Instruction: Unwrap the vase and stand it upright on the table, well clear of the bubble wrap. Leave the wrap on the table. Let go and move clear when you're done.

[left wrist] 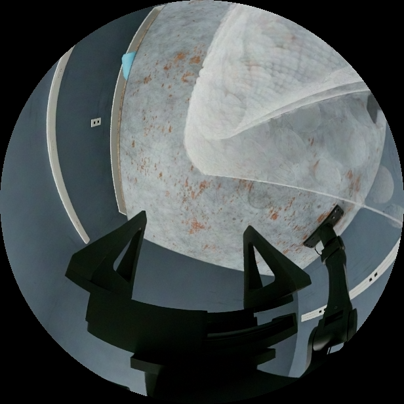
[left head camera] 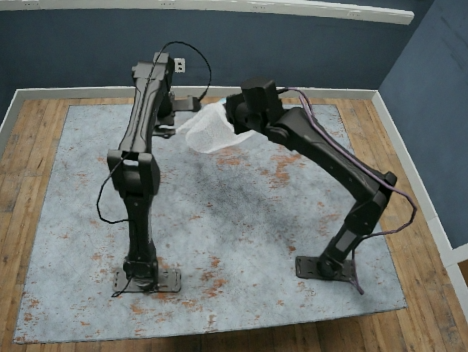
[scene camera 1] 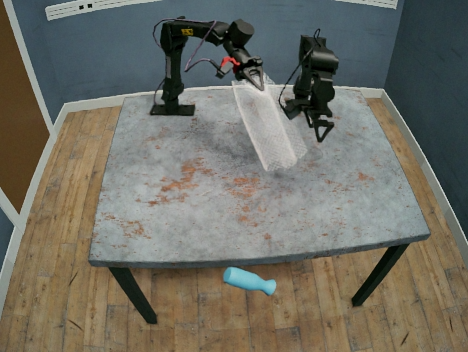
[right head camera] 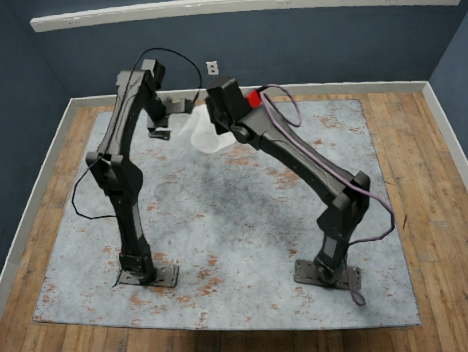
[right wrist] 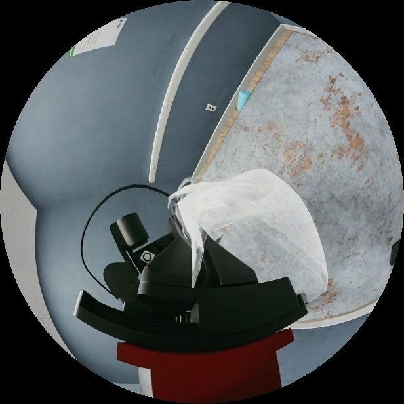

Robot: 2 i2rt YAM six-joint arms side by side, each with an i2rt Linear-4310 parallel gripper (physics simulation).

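Observation:
The light-blue vase (scene camera 1: pixel 248 281) (right wrist: pixel 243 99) is off the table, lying on its side past the table's near edge in scene camera 1, seen against the floor. A bit of the vase (left head camera: pixel 223 101) (left wrist: pixel 128 65) shows at the table's far edge in the left head and left wrist views. My right gripper (scene camera 1: pixel 261 89) is shut on one end of the translucent bubble wrap (left head camera: pixel 207 132) (right head camera: pixel 207 140) (scene camera 1: pixel 270 125) (left wrist: pixel 280 60) (right wrist: pixel 265 210), which hangs slanting over the table. My left gripper (left head camera: pixel 187 119) (scene camera 1: pixel 306 129) (left wrist: pixel 197 223) is open and empty beside the wrap.
The grey, rust-marked table (left head camera: pixel 240 300) (right head camera: pixel 240 305) (scene camera 1: pixel 350 210) carries both arms. Wooden floor (scene camera 1: pixel 200 320) surrounds it. The wrap's free end is close to my left gripper. Blue walls with white skirting stand around the table.

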